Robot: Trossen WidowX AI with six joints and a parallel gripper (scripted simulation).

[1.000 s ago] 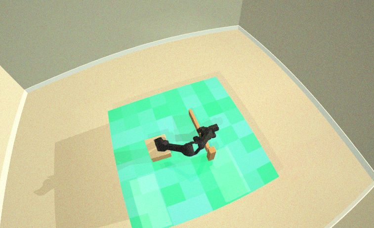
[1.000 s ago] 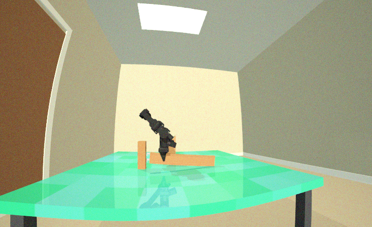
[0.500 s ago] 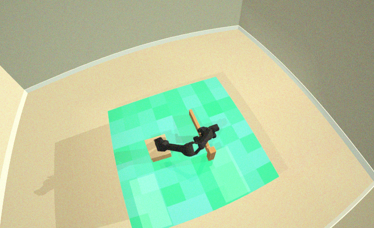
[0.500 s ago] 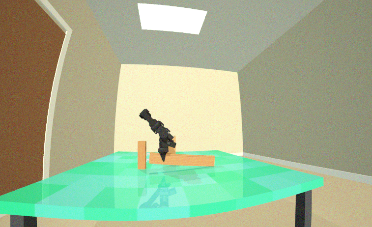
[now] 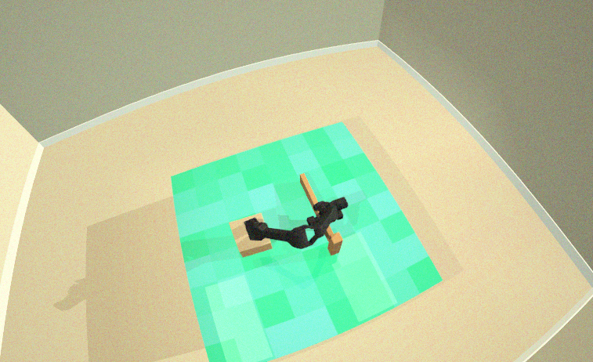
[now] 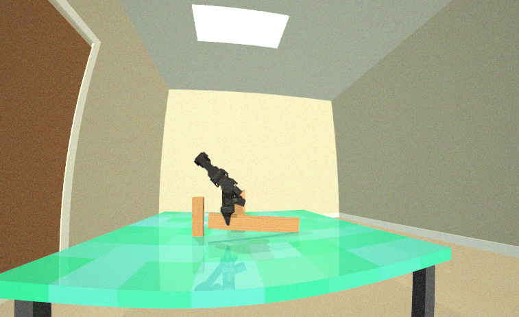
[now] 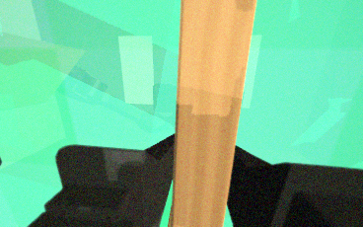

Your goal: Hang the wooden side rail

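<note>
Now: gripper tip 1 cm past the headboard post, 14 cm to the left of it and 4 cm below it.
</note>
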